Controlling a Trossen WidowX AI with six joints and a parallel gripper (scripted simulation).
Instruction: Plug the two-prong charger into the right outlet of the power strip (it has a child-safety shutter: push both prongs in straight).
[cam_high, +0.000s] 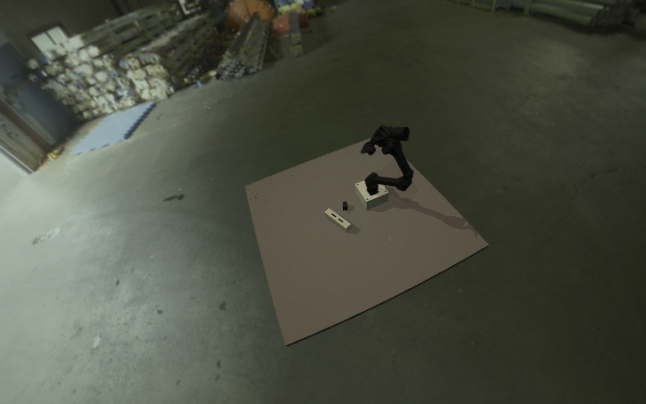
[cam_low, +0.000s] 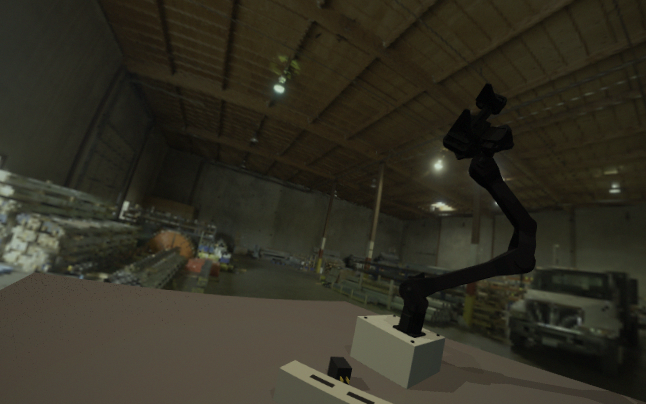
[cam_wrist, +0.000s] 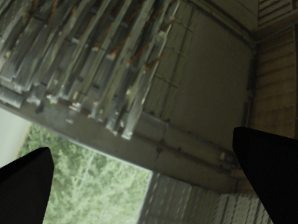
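Right now the black charger is 8 cm ahead of my gripper tip, 19 cm to the right of it and 61 cm below it.
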